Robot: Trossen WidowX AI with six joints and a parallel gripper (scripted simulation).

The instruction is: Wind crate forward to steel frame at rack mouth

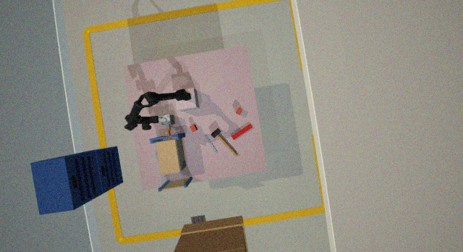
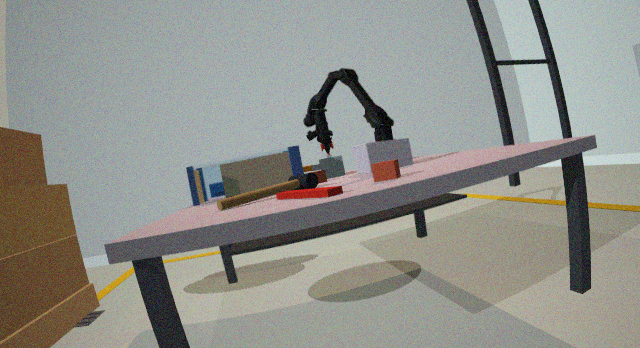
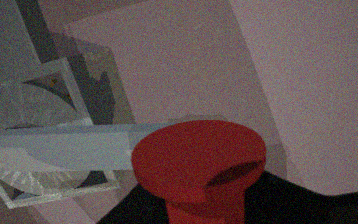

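Now: gripper tip 1 cm short of the winch handle, 4 cm to the right of it and 1 cm above it. Also, from my gripper tip: grey winch (1 cm ahead, 9 cm to the left, 8 cm below); blue steel frame (19 cm ahead, 8 cm to the left, 1 cm below); red knob (2 cm above).
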